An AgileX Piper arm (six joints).
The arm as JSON. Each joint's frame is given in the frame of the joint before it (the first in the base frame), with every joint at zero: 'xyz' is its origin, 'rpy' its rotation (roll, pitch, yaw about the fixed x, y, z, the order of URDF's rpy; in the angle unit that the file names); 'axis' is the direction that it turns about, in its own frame. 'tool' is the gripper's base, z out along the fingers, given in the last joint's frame.
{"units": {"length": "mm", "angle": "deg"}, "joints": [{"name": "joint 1", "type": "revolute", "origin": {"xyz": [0.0, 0.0, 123.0], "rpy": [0.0, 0.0, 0.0]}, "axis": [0.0, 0.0, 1.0]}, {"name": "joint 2", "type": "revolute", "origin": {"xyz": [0.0, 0.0, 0.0], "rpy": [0.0, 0.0, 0.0]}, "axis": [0.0, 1.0, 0.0]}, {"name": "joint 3", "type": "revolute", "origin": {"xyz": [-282.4, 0.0, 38.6], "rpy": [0.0, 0.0, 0.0]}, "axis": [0.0, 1.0, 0.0]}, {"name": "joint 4", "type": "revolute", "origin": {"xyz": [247.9, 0.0, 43.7], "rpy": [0.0, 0.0, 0.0]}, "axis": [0.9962, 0.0, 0.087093]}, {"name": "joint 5", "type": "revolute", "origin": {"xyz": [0.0, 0.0, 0.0], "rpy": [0.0, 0.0, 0.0]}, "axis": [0.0, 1.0, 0.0]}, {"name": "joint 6", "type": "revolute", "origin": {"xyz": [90.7, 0.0, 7.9], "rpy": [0.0, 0.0, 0.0]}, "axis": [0.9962, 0.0, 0.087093]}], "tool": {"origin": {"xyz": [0.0, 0.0, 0.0], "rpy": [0.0, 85.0, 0.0]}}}
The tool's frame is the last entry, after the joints.
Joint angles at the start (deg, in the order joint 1, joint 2, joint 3, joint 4, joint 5, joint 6): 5.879, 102.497, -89.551, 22.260, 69.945, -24.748
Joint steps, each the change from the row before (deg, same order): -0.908, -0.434, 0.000, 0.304, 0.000, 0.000; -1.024, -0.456, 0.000, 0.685, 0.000, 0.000; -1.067, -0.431, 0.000, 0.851, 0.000, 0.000; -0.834, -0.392, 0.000, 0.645, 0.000, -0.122; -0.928, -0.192, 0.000, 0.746, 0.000, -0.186; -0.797, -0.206, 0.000, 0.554, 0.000, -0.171; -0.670, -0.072, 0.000, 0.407, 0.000, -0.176; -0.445, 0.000, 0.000, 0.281, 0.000, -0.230; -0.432, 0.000, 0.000, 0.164, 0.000, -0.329; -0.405, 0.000, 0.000, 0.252, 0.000, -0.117; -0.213, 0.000, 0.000, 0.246, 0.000, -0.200; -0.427, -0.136, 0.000, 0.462, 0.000, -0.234; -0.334, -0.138, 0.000, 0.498, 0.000, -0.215; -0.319, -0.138, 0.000, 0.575, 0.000, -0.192
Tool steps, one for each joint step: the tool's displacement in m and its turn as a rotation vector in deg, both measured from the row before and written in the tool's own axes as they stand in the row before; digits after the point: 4 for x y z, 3 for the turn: 0.0012, -0.0038, -0.0048, 0.156, -0.748, 0.772; 0.0011, -0.0039, -0.0052, -0.118, -0.952, 0.992; 0.0010, -0.0039, -0.0052, -0.243, -1.015, 1.084; 0.0008, -0.0029, -0.0045, -0.152, -0.841, 0.688; 0.0006, -0.0038, -0.0034, -0.247, -0.739, 0.812; 0.0006, -0.0032, -0.0032, -0.122, -0.643, 0.634; 0.0005, -0.0031, -0.0021, -0.074, -0.433, 0.518; 0.0003, -0.0022, -0.0011, -0.068, -0.252, 0.254; 0.0003, -0.0023, -0.0011, 0.027, -0.202, 0.102; 0.0002, -0.0020, -0.0010, -0.056, -0.231, 0.321; 0.0000, -0.0009, -0.0005, -0.125, -0.169, 0.069; 0.0002, -0.0014, -0.0020, -0.187, -0.447, 0.233; 0.0001, -0.0008, -0.0017, -0.251, -0.437, 0.181; 0.0000, -0.0006, -0.0017, -0.319, -0.468, 0.215
